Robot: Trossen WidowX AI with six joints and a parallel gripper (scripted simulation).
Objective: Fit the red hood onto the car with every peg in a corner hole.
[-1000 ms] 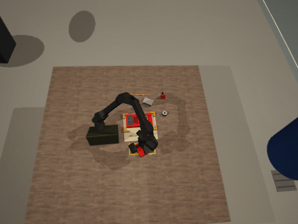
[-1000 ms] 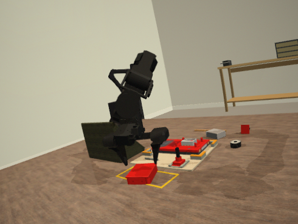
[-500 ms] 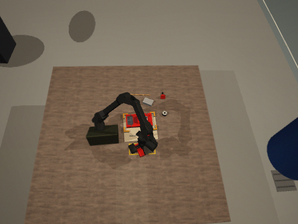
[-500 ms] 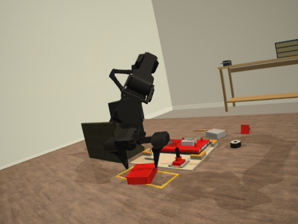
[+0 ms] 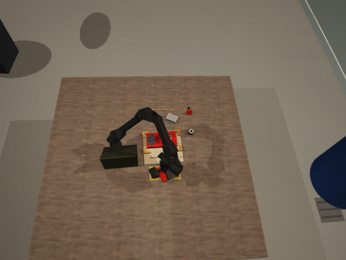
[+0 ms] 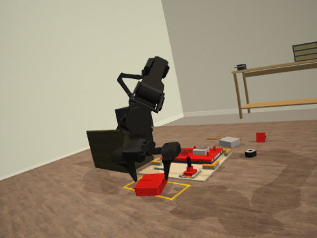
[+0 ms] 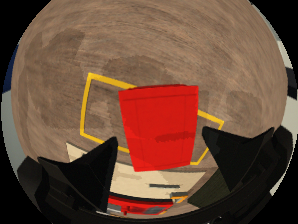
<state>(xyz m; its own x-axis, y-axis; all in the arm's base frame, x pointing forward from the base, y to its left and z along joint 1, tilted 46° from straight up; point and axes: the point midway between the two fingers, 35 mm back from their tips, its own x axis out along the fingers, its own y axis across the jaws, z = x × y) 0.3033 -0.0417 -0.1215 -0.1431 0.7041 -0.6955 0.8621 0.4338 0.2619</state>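
Right now the red hood is 10 mm below my gripper tip. Round my gripper tip: grey engine block (10 mm ahead, 240 mm to the left); thin stick (30 mm behind, 470 mm to the left, 20 mm below); black-and-white wheel (170 mm ahead, 300 mm to the left, 10 mm below).
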